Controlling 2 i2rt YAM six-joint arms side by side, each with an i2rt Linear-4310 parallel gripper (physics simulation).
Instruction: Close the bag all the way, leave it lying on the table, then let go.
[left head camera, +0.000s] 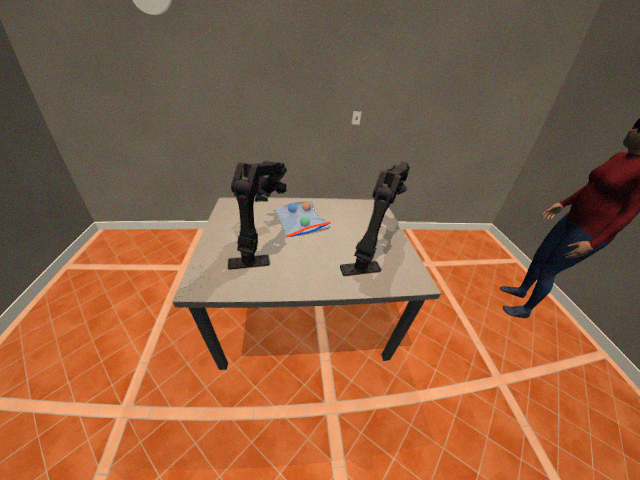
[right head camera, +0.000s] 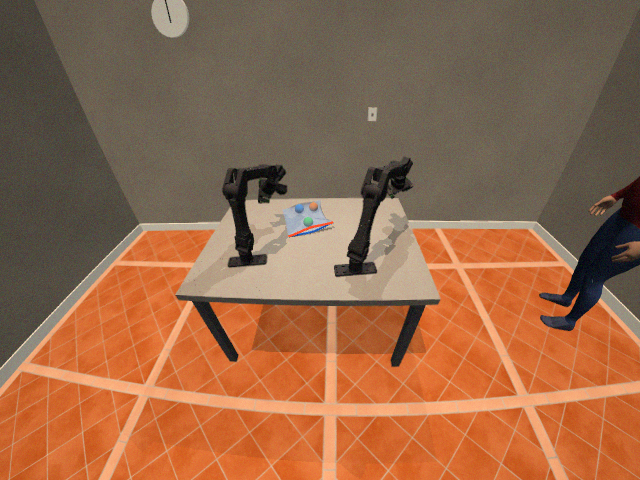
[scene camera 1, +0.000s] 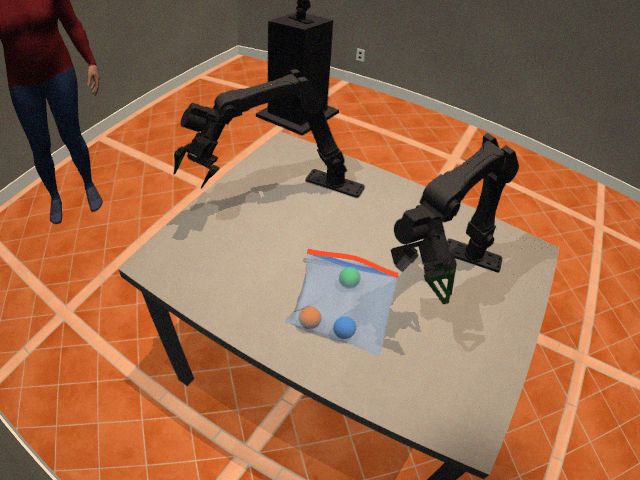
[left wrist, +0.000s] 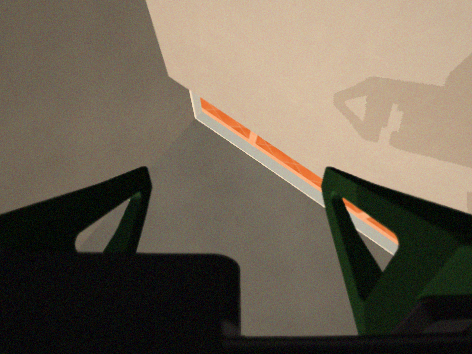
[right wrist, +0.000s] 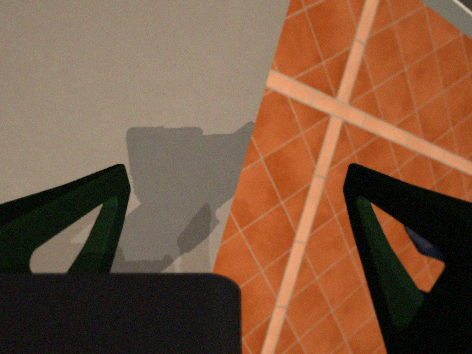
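Observation:
A translucent blue bag (left head camera: 287, 219) (right head camera: 294, 223) (scene camera 1: 361, 302) lies on the table. A green ball (left head camera: 305, 221) (right head camera: 308, 221) (scene camera 1: 349, 277), an orange ball (left head camera: 306, 206) (right head camera: 313, 206) (scene camera 1: 310, 317) and a blue ball (left head camera: 292, 207) (right head camera: 299, 207) (scene camera 1: 344, 327) are in it. The red strip (scene camera 1: 353, 257) and blue strip along its mouth show a narrow gap between them in the left head view. My left gripper (left wrist: 236, 176) is open and empty, raised beside the bag. My right gripper (scene camera 1: 189, 179) (right wrist: 236, 176) is open and empty, high near the table's side edge, far from the bag.
The table (left head camera: 305, 281) (right head camera: 310, 284) (scene camera 1: 232, 289) carries both arm bases. A black pedestal (scene camera 1: 297, 67) stands behind the table in the scene view. A person in a red top (left head camera: 615, 196) (scene camera 1: 36, 46) stands off to the side.

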